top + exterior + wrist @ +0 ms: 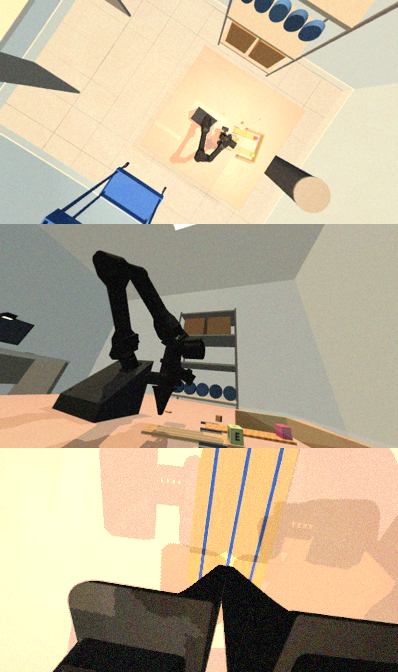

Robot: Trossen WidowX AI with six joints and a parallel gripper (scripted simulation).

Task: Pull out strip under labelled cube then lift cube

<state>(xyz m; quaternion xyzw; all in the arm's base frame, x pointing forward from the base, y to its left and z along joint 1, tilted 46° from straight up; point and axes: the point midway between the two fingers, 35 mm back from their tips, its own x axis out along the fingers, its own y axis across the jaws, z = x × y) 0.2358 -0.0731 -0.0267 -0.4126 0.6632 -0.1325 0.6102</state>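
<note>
My gripper tip is 19 cm short of the labelled cube, 6 cm to the right of it and 1 cm above it. Round my gripper tip: small pale cube 41 cm to the left, 22 cm ahead, 3 cm below; then small tan cube 25 cm to the left, 10 cm ahead, 2 cm below.
</note>
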